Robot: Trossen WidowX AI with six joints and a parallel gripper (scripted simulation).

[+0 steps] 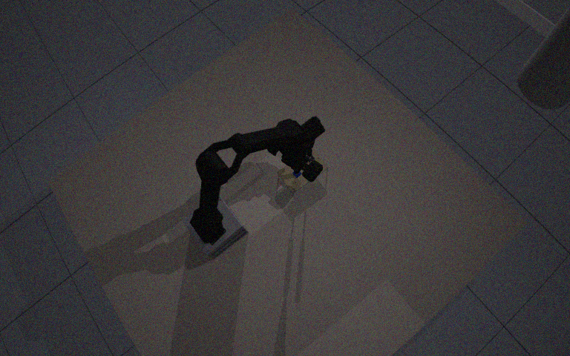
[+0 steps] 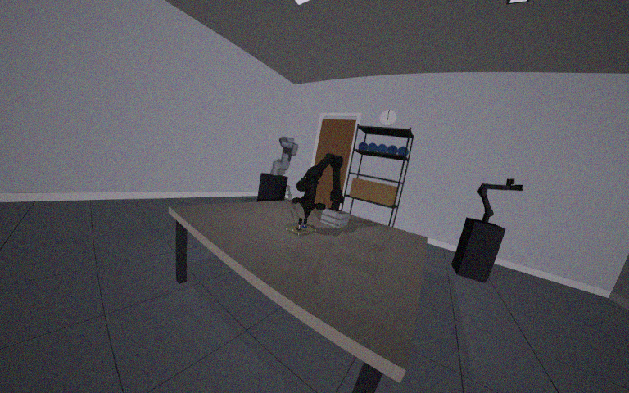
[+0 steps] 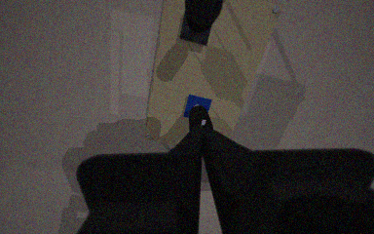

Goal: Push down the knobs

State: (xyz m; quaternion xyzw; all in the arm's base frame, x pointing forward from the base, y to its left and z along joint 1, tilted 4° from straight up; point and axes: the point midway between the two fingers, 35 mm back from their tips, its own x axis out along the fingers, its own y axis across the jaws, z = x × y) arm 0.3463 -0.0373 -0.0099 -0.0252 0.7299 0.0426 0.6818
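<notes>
Now: the dark knob 20 mm below my gripper tip.
</notes>
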